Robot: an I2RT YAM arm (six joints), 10 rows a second.
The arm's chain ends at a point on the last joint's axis. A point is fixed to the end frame.
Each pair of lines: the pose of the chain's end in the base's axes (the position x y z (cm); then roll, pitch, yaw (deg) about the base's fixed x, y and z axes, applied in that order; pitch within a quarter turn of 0, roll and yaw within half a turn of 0), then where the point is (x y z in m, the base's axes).
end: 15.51 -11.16 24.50 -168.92 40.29 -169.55
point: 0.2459 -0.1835 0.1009
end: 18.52 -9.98 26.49 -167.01 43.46 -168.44
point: 0.2841 -0.1740 0.1274
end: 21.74 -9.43 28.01 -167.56 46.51 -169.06
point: 0.3229 -0.1666 0.1466
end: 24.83 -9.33 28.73 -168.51 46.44 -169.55
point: 0.3536 -0.1637 0.1527
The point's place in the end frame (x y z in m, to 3 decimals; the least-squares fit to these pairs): 0.035 -0.055 0.173
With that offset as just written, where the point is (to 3 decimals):
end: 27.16 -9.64 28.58 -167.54 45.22 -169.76
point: 0.373 -0.171 0.150
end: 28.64 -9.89 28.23 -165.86 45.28 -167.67
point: 0.390 -0.174 0.149
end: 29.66 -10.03 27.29 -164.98 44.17 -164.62
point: 0.401 -0.173 0.139
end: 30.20 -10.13 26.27 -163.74 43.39 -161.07
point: 0.409 -0.172 0.129
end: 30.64 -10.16 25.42 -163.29 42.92 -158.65
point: 0.415 -0.169 0.121
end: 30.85 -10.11 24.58 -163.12 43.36 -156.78
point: 0.420 -0.165 0.113
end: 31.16 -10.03 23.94 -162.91 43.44 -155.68
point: 0.425 -0.163 0.107
